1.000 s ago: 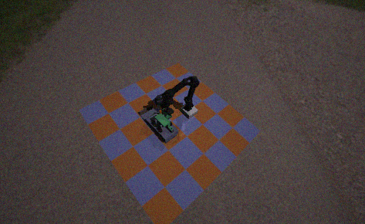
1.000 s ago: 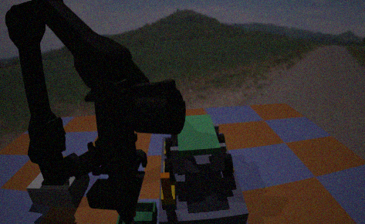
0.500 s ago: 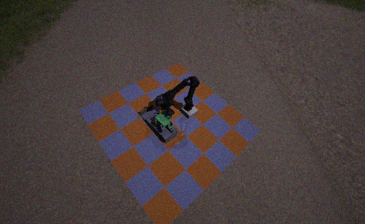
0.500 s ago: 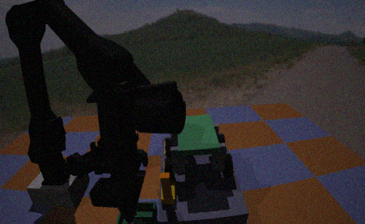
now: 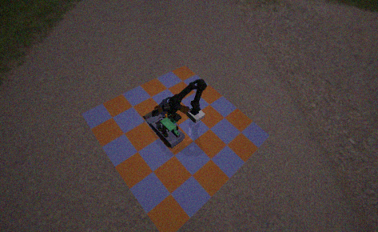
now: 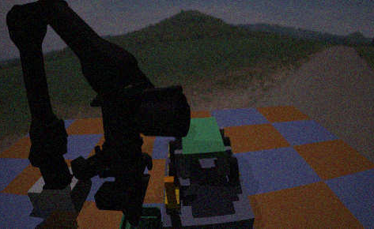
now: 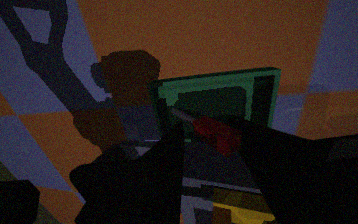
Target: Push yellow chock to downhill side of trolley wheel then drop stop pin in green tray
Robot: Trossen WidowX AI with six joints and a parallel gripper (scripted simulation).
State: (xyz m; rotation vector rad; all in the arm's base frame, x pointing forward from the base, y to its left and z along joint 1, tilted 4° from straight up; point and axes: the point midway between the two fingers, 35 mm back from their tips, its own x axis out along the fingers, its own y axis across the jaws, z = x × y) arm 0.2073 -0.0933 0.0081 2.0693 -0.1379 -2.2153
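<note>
Now: gripper tip 10 mm to the left of the red-headed stop pin. Also, from my gripper tip: green tray 50 mm below; then yellow chock 70 mm ahead, 40 mm above, 30 mm to the left; then grey ramp 130 mm ahead, 110 mm to the left, 10 mm above.
</note>
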